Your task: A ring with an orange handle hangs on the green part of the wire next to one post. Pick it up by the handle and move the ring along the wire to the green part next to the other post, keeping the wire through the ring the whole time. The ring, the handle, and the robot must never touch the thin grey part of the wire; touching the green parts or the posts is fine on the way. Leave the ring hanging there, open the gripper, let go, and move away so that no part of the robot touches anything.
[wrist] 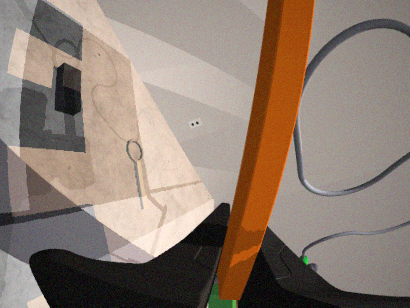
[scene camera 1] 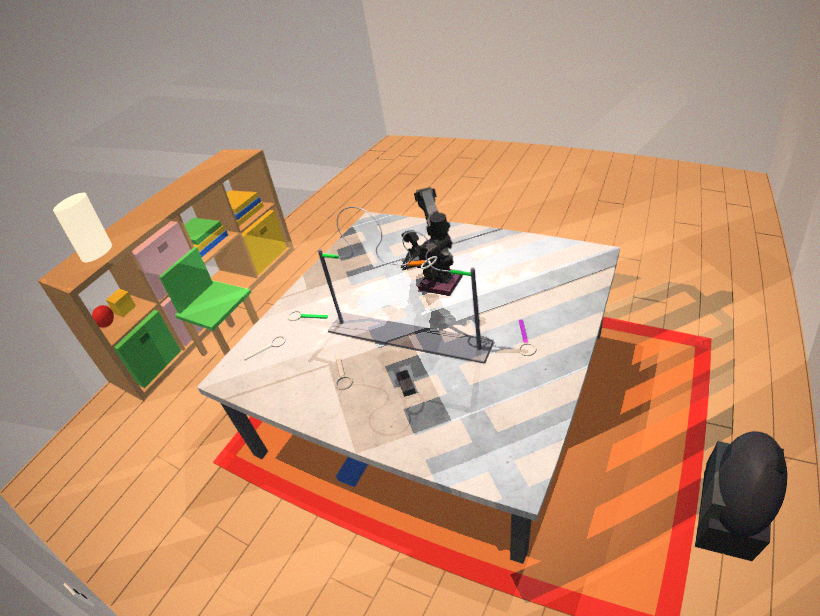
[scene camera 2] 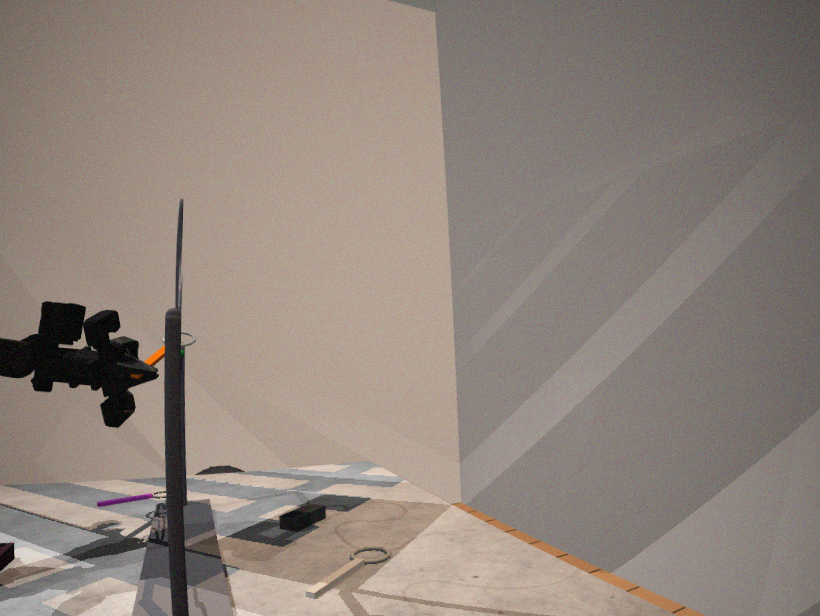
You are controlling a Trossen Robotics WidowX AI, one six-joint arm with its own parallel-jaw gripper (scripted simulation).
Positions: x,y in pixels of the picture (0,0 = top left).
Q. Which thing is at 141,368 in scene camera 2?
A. My gripper.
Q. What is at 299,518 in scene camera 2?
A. A black block.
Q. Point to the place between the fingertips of my gripper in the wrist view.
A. At 233,212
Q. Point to a black block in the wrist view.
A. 68,81
